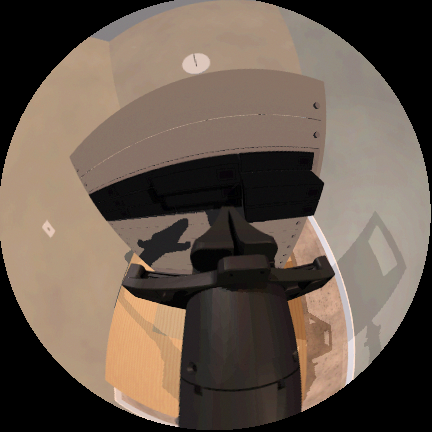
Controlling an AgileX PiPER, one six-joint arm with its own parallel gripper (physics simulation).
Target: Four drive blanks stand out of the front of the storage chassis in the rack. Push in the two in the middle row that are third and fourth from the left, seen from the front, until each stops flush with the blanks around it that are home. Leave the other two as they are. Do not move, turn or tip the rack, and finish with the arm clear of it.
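The storage chassis [210, 97] is a wide grey-brown metal body with a dark band of black drive blanks along its front. At the right of the band a black block [281, 197] stands well out from its surroundings. Left of the middle, a long dark blank [197, 197] has stepped edges; how far it stands out is hard to tell. My gripper [226, 213] is shut and empty, its fingers together. The tips overlap the lower edge of the dark band near the middle, just left of the standing-out block. Contact cannot be told. Rows and separate blanks are hard to make out in the dark.
Below the dark band is a grey metal surface with small holes and a shadow. A wooden surface [135, 345] lies below left, and a speckled brown surface with a white edge [345, 305] lies at the right. A round white wall clock [196, 63] shows beyond the chassis.
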